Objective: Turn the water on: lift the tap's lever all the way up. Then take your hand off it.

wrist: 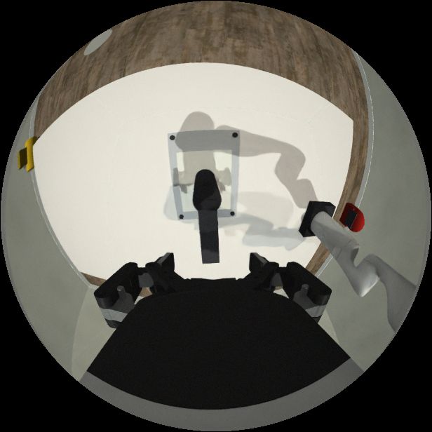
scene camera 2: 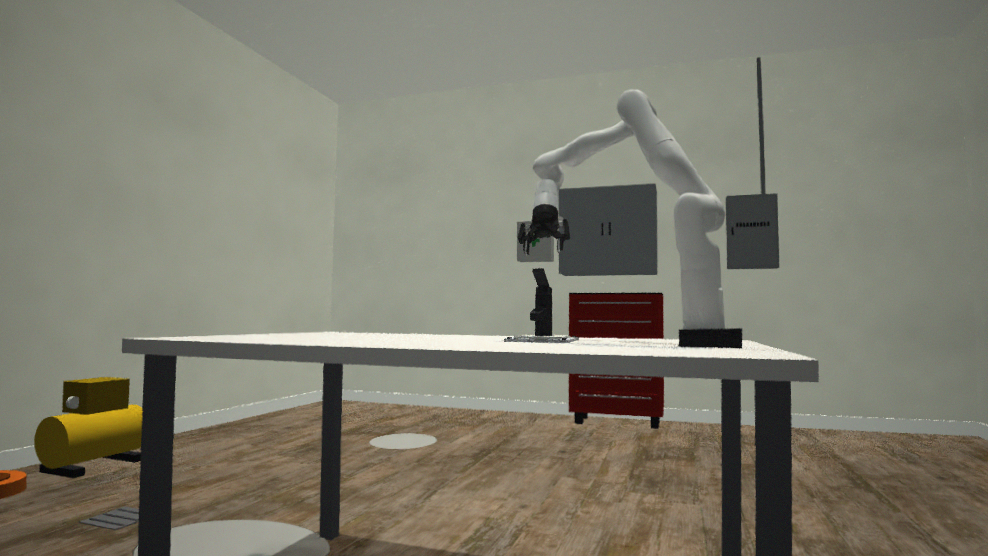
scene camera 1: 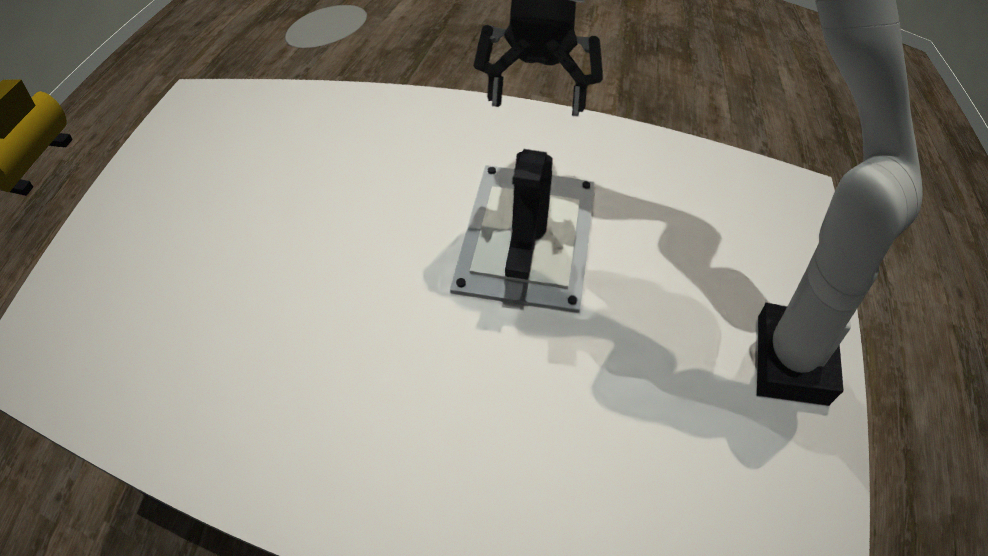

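Pixels of known places: gripper, fingertip midpoint: (scene camera 2: 542, 252) (scene camera 1: 535, 110); arm's base, origin of the base link: (scene camera 2: 703, 329) (scene camera 1: 798, 345).
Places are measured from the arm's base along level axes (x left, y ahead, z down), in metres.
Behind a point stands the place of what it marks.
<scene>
The black tap (scene camera 1: 530, 214) @(y 0.411, x -0.089, z -0.054 m) (scene camera 2: 543, 311) @(y 0.401, x -0.055, z -0.042 m) (wrist: 206, 189) stands upright on a pale frame-like baseplate (scene camera 1: 464, 248) @(y 0.497, x -0.085, z 0.032 m) (wrist: 173, 170). Its lever (scene camera 1: 532, 164) @(y 0.414, x -0.094, z -0.137 m) (scene camera 2: 540, 278) @(y 0.415, x -0.081, z -0.132 m) (wrist: 209, 235) points steeply up from the top of the tap, leaning a little to the left in the scene camera 2 view. My gripper (scene camera 1: 536, 107) @(y 0.417, x -0.113, z -0.208 m) (scene camera 2: 545, 249) @(y 0.417, x -0.113, z -0.208 m) (wrist: 211, 261) is wide open and points down. It hangs above the lever with a visible gap in the scene camera 2 view. No finger touches the lever, and nothing is held. The short spout (scene camera 2: 534, 315) @(y 0.416, x -0.012, z -0.030 m) sticks out low on the tap.
The tap's baseplate rests on a white table (scene camera 1: 276, 276) @(y 0.758, x 0.016, z 0.039 m) (scene camera 2: 414, 352) @(y 0.559, x 0.415, z 0.046 m). The arm's black base (scene camera 1: 794, 388) @(y 0.006, x 0.067, z 0.007 m) (scene camera 2: 710, 338) @(y -0.011, x 0.068, z 0.019 m) (wrist: 308, 223) stands at the table's right side. A yellow tank (scene camera 1: 34, 134) (scene camera 2: 89, 435) is on the floor at the left. A red drawer cabinet (scene camera 2: 614, 311) stands behind the table.
</scene>
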